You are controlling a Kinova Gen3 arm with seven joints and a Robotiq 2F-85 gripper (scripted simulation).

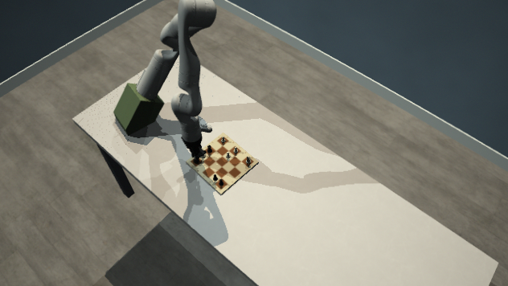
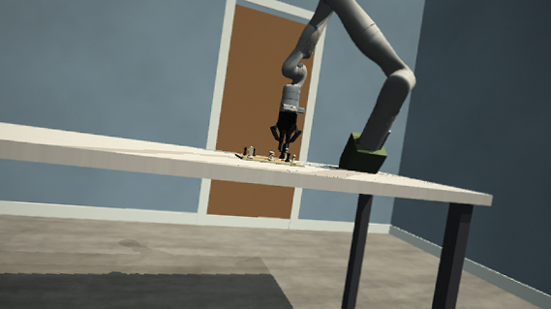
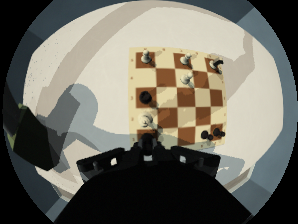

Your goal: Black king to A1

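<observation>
Right now the black king is 10 mm below my hand. From my hand the other things lie so: chessboard (70 mm ahead, 90 mm to the left, 50 mm below).
</observation>
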